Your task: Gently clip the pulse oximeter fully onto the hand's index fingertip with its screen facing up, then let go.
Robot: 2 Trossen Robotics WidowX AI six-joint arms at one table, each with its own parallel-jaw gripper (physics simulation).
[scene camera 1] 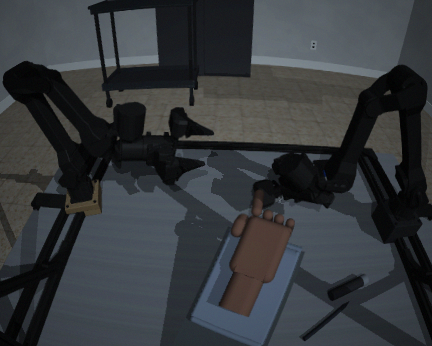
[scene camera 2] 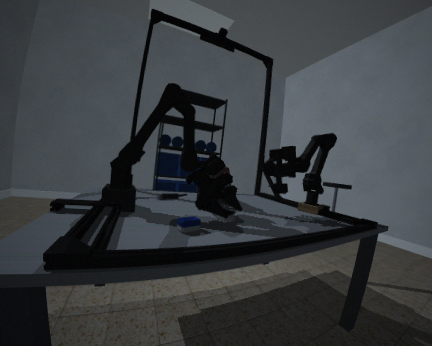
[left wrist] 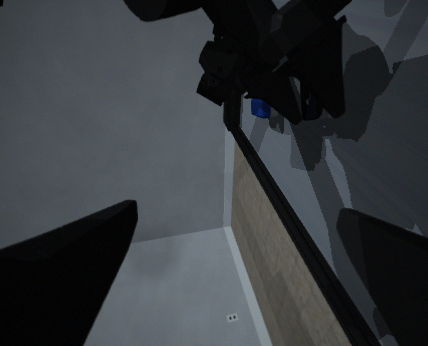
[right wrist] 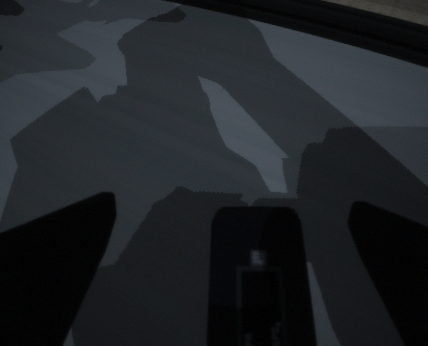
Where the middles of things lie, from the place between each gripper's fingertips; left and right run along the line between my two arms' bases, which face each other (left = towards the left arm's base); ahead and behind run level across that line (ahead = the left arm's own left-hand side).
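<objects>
From my left hand: pulse oximeter (right wrist: 258,281), 30 mm ahead, 170 mm to the right, 150 mm below.
My right hand: 2 cm past the pulse oximeter, 2 cm to the left of it, 1 cm above it.
</objects>
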